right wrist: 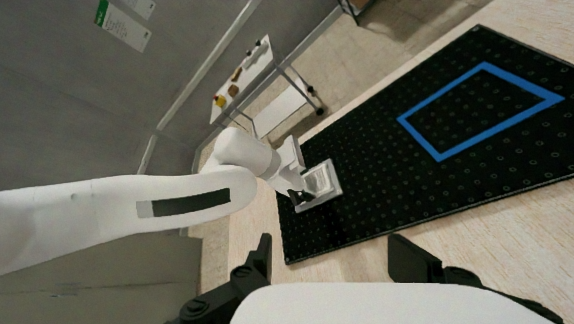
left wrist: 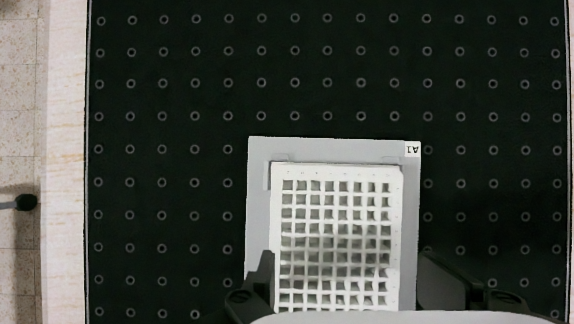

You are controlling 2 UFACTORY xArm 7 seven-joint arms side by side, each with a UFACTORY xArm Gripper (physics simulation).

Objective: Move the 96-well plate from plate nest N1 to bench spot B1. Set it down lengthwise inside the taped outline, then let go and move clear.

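Places are measured from the left arm's base along level axes (x up, y ahead, z left), in metres.
Pixels of known places: left gripper, fingertip midpoint: (right wrist: 308,185) (left wrist: 345,275); right gripper, fingertip midpoint: (right wrist: 329,253).
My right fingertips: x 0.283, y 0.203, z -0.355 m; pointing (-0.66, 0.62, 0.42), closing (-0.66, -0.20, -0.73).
Note:
Ahead of a thing's pixels: the offset from my right fingertips to its top centre. "spot": to the spot under its first point. Level surfaces: height alone.
The white 96-well plate {dx -0.309, dy +0.259, dz +0.151 m} (left wrist: 336,235) (right wrist: 320,181) sits on the grey plate nest (left wrist: 257,210) (right wrist: 338,176), which has an A1 label at one corner. My left gripper (left wrist: 345,275) (right wrist: 308,185) is open over the plate. In the left wrist view its left finger overlaps the plate's left edge, and its right finger stands apart, beyond the nest's right edge. The plate's near end is hidden by the gripper body. The blue taped outline {spot: dx -0.335, dy +0.161, dz -0.240 m} (right wrist: 492,131) lies on the black mat in the right wrist view, with no plate in it. My right gripper (right wrist: 329,253) is open and empty, away from the plate.
The black dotted mat {dx -0.335 m} (left wrist: 165,132) (right wrist: 370,200) lies on the pale wooden bench {dx -0.348 m} (left wrist: 65,150) (right wrist: 480,227). The white left arm (right wrist: 200,200) reaches in beside the nest. A wheeled cart (right wrist: 270,50) with small items stands on the floor beyond the bench, near the grey wall.

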